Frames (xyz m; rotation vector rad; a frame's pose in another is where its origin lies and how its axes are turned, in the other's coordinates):
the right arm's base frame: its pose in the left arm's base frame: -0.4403 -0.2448 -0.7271 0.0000 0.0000 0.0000
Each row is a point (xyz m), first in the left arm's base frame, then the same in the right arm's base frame.
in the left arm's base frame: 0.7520 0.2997 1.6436
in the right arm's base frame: 1.1923 0.5445 2.3707
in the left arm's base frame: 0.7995 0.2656 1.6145
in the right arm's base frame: 1.2398 0.5104 2.3416
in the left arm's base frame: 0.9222 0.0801 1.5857
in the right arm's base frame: 1.3625 0.3249 2.3128
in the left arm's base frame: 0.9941 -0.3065 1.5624
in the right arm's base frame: 1.4344 -0.0617 2.2895
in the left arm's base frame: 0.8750 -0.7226 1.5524
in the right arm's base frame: 1.3153 -0.4778 2.2795
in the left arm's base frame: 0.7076 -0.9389 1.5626
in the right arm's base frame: 1.1479 -0.6941 2.2897
